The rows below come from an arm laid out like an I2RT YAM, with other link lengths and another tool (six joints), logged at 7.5 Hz.
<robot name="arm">
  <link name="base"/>
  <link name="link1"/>
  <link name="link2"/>
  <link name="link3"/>
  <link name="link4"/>
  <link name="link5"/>
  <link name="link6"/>
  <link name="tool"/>
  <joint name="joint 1" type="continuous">
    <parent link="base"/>
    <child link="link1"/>
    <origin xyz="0 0 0.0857"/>
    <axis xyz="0 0 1"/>
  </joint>
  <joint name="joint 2" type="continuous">
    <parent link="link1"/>
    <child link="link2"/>
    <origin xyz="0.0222 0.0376 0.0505"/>
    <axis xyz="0 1 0"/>
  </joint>
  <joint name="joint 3" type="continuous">
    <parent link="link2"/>
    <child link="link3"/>
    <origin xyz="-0.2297 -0.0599 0"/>
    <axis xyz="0 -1 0"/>
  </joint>
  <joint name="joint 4" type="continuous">
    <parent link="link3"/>
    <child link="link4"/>
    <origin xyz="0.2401 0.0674 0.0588"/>
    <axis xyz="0 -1 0"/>
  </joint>
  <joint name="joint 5" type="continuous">
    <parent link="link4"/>
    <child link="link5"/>
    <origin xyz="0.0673 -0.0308 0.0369"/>
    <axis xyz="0 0 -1"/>
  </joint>
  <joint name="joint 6" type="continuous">
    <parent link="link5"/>
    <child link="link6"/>
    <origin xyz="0.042 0 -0.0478"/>
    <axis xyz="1 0 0"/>
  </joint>
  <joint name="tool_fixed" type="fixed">
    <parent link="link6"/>
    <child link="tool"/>
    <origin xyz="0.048 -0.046 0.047" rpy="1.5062 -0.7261 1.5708"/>
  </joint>
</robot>
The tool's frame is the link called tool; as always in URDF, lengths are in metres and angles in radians. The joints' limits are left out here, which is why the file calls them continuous.
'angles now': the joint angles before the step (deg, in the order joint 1, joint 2, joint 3, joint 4, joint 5, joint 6). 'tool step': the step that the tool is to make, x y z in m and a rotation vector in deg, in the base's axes. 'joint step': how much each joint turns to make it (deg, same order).
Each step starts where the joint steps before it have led.
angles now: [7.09, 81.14, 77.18, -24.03, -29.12, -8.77]
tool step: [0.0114, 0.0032, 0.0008, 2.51, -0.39, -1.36]
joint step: [0.87, 2.35, 1.28, 3.53, 0.90, 3.63]
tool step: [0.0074, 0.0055, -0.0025, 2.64, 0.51, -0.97]
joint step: [1.21, 1.65, 0.54, 2.77, 0.86, 3.79]
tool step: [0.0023, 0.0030, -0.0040, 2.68, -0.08, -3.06]
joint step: [1.62, 0.22, -1.55, 4.35, 3.32, 4.69]
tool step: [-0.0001, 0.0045, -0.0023, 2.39, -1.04, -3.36]
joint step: [2.06, -0.05, -1.88, 4.88, 4.38, 4.13]
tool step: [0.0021, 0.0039, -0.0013, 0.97, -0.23, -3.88]
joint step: [1.97, 1.06, 0.27, 2.05, 5.31, 2.73]
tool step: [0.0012, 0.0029, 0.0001, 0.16, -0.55, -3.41]
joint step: [1.58, 0.97, 0.48, 1.36, 4.78, 1.46]
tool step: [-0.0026, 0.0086, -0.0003, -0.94, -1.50, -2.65]
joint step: [2.40, 0.54, -0.55, 2.24, 5.23, 0.05]
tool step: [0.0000, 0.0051, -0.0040, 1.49, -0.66, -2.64]
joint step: [1.68, 1.01, -0.45, 2.68, 3.90, 2.22]
